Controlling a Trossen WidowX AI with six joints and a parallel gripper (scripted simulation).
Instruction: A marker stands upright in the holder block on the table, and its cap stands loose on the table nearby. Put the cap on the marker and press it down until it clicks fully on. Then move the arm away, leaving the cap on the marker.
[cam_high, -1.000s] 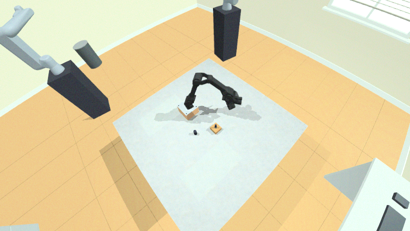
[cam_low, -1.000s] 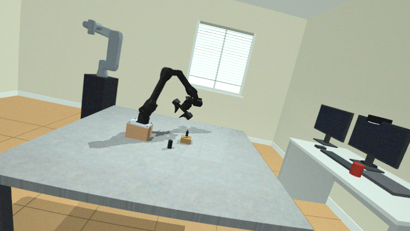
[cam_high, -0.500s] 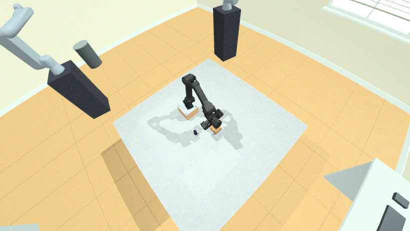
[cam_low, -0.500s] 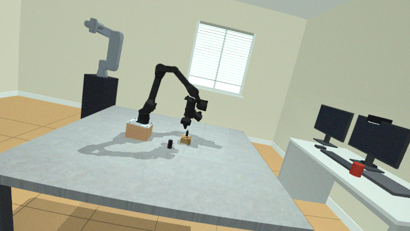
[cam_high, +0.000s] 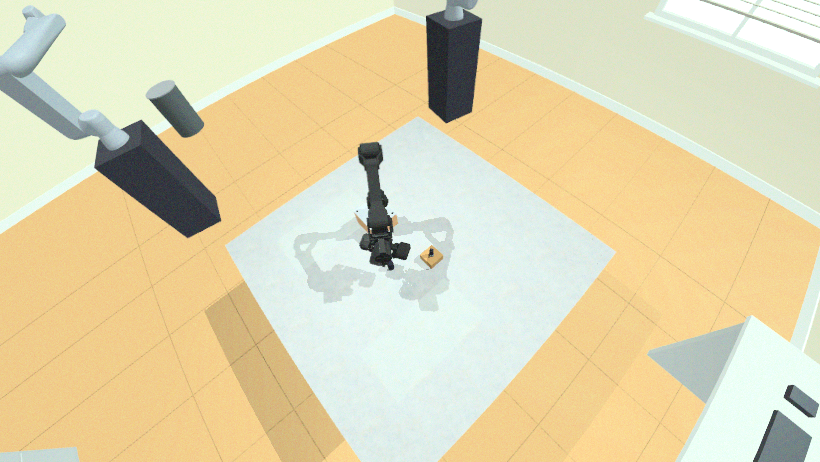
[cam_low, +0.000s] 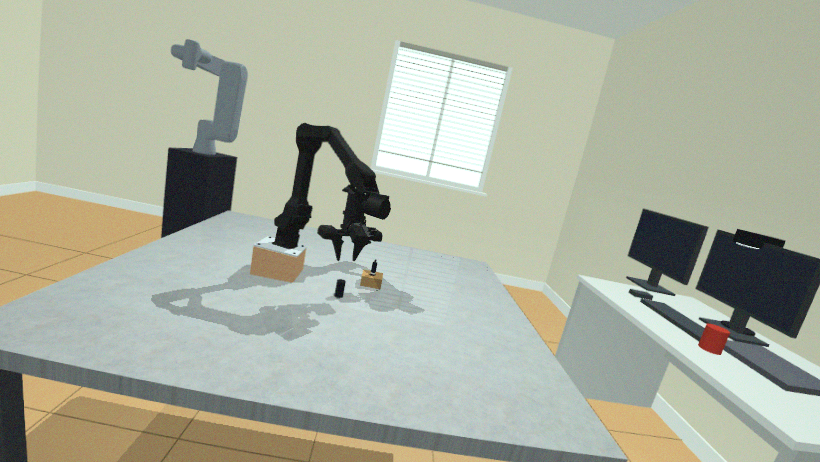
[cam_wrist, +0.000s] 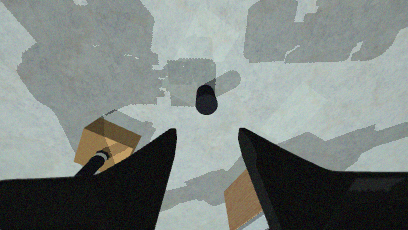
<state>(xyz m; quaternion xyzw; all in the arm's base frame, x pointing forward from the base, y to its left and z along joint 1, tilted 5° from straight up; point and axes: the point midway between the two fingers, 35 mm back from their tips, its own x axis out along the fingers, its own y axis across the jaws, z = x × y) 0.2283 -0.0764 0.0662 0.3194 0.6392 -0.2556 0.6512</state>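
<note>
The tan holder block lies 50 mm ahead of my gripper tip, 170 mm to the left of it and 100 mm below it.
</note>
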